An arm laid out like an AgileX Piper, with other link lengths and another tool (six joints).
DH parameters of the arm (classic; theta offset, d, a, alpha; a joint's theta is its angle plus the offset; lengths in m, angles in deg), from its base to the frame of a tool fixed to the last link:
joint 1: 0 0.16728 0 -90
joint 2: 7.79 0 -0.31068 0
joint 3: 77.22 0 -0.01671 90
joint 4: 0 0.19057 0 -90
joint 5: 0 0 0 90
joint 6: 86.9 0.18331 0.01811 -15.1
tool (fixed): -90 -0.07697 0 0
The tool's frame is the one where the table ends.
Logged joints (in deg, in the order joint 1, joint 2, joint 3, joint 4, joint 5, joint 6), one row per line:
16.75 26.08 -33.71 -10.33 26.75 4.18
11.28 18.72 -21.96 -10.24 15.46 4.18
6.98 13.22 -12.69 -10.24 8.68 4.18
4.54 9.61 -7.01 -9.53 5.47 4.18
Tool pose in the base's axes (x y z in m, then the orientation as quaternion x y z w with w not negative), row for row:
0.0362 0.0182 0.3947 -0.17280 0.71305 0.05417 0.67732
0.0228 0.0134 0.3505 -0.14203 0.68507 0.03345 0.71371
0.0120 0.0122 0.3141 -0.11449 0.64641 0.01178 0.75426
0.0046 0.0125 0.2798 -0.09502 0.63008 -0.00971 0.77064
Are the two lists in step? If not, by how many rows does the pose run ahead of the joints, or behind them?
The pose runs 1 row behind the joints: the pose in row i belongs to the joints in row i - 1.
